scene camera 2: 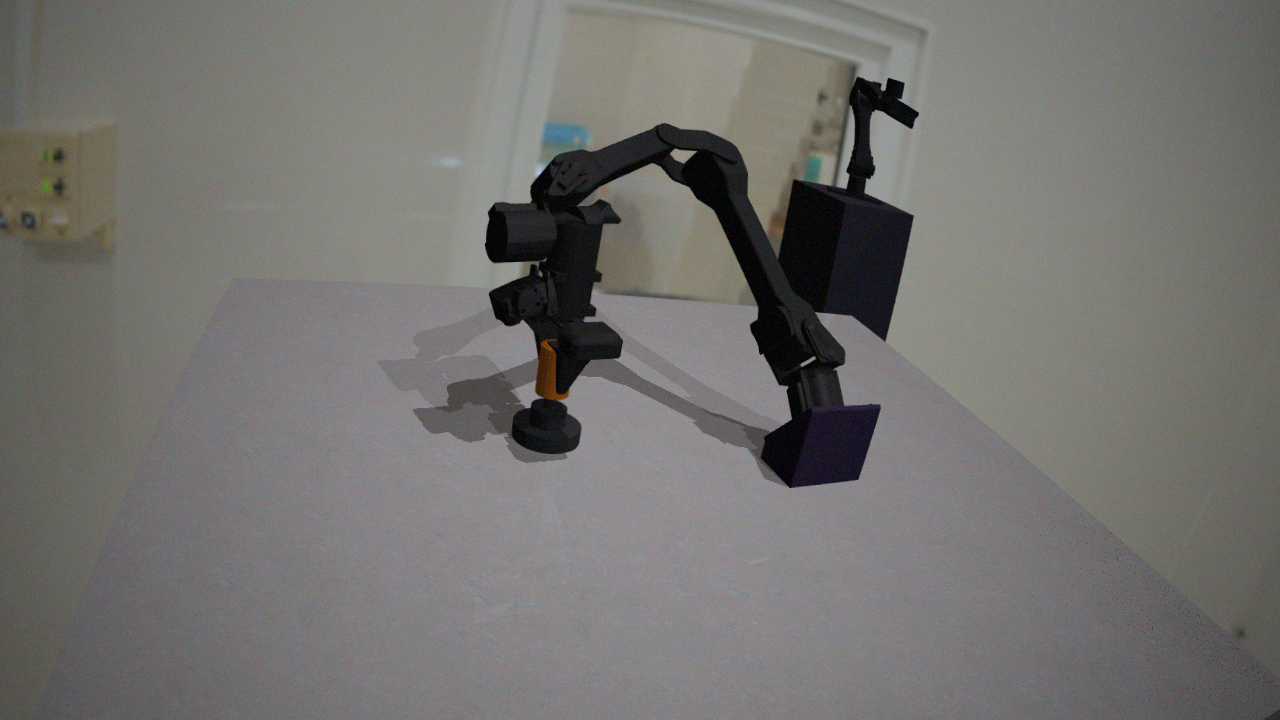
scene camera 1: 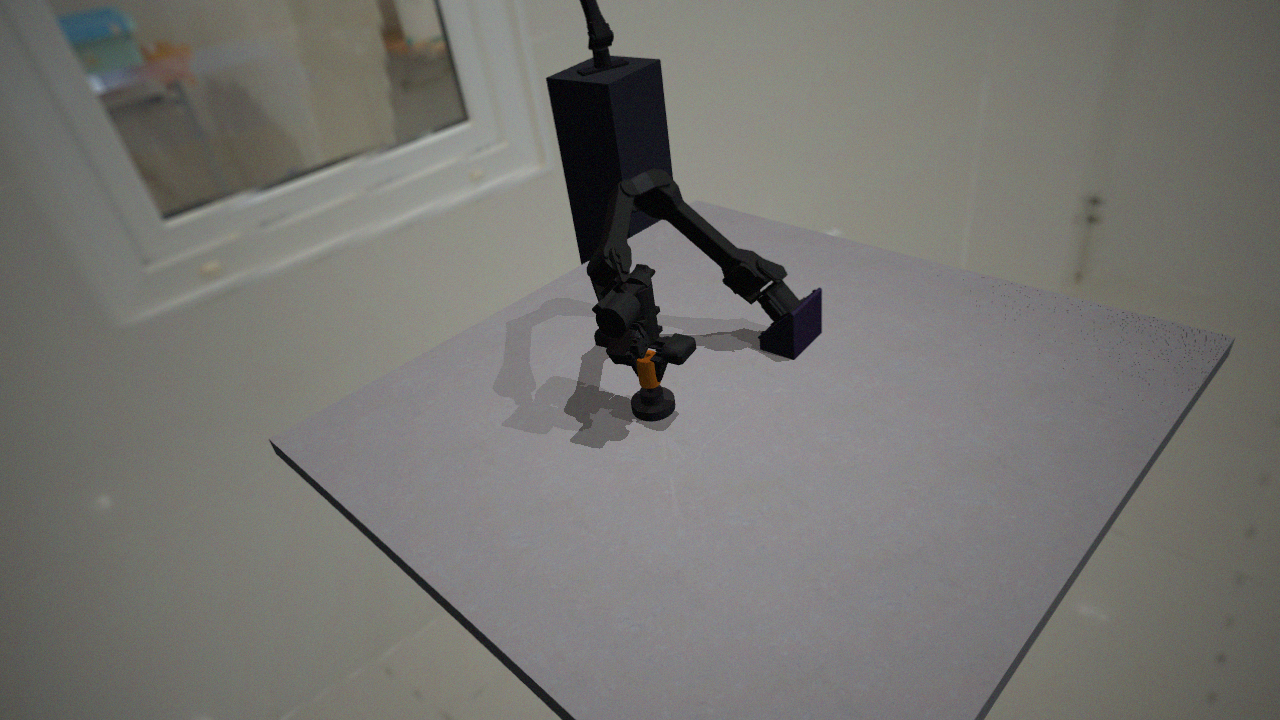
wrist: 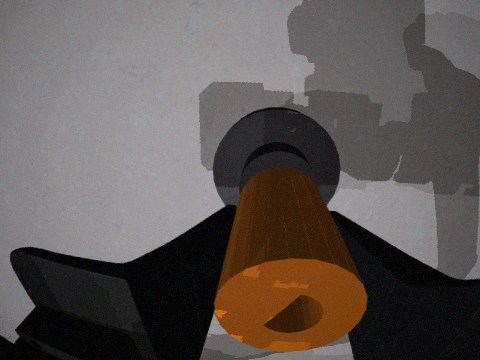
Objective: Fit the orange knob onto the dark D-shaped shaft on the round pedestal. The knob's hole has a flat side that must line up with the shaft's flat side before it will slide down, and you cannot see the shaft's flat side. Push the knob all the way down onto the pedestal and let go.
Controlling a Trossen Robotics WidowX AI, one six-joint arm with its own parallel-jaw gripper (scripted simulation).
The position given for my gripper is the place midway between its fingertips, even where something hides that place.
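My gripper [scene camera 2: 553, 385], [scene camera 1: 649, 378], [wrist: 280, 217]. Round pedestal [scene camera 2: 546, 427], [scene camera 1: 655, 404], [wrist: 268, 138]. Orange knob [scene camera 2: 545, 386], [wrist: 287, 279].
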